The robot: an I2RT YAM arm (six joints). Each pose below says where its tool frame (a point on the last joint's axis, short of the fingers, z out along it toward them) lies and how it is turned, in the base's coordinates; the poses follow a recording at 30 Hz.
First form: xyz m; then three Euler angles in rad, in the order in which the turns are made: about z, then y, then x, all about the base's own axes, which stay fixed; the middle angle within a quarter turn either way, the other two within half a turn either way.
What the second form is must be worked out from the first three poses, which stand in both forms.
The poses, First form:
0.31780, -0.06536, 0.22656, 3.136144, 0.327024, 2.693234
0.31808, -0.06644, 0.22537, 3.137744, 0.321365, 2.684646
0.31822, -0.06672, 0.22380, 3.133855, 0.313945, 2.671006
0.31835, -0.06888, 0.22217, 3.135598, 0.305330, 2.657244
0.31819, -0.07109, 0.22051, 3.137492, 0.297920, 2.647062
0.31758, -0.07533, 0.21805, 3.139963, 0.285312, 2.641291
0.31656, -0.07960, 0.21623, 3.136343, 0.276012, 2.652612
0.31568, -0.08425, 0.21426, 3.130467, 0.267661, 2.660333
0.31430, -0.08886, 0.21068, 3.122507, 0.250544, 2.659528
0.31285, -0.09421, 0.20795, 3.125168, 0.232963, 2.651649
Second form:
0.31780, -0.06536, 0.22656, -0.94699, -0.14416, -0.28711, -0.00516, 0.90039, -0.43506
0.31808, -0.06644, 0.22537, -0.94880, -0.14281, -0.28176, -0.00365, 0.89686, -0.44230
0.31822, -0.06672, 0.22380, -0.95109, -0.14691, -0.27173, -0.00736, 0.89019, -0.45553
0.31835, -0.06888, 0.22217, -0.95373, -0.14528, -0.26324, -0.00572, 0.88412, -0.46722
0.31819, -0.07109, 0.22051, -0.95594, -0.14292, -0.25642, -0.00392, 0.87961, -0.47567
0.31758, -0.07533, 0.21805, -0.95957, -0.13644, -0.24618, -0.00156, 0.87722, -0.48009
0.31656, -0.07960, 0.21623, -0.96214, -0.13264, -0.23812, -0.00505, 0.88213, -0.47098
0.31568, -0.08425, 0.21426, -0.96433, -0.13228, -0.22927, -0.01073, 0.88500, -0.46548
0.31430, -0.08886, 0.21068, -0.96860, -0.13183, -0.21079, -0.01849, 0.88368, -0.46772
0.31285, -0.09421, 0.20795, -0.97286, -0.12312, -0.19595, -0.01598, 0.88046, -0.47386

